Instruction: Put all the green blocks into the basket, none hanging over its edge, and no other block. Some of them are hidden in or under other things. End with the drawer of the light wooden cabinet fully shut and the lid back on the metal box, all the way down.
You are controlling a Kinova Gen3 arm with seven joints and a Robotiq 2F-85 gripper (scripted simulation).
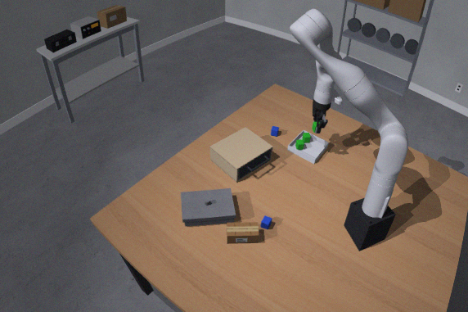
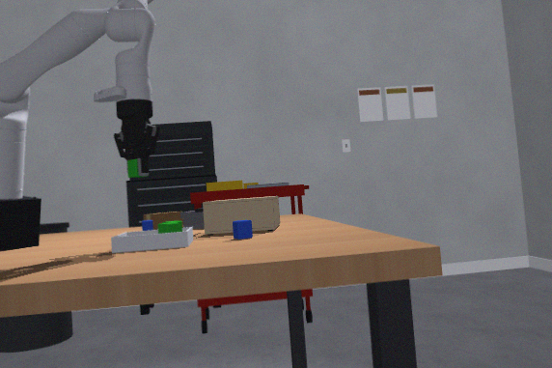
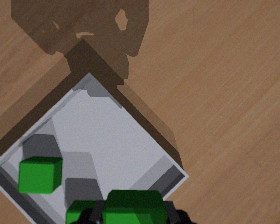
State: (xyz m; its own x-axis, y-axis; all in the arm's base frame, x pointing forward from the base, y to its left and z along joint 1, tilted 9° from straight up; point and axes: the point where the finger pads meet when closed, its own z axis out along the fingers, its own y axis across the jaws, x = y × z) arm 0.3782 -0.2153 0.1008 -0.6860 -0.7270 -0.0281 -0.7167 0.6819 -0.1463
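My gripper is now 15 cm above the white basket, 3 cm to the left of it and 3 cm short of it. Also, from my hand: cardboard box: 53 cm to the left, 13 cm below, 3 cm behind; drawer: 23 cm to the left, 20 cm ahead, 13 cm below; light wooden cabinet: 23 cm to the left, 21 cm ahead, 13 cm below.
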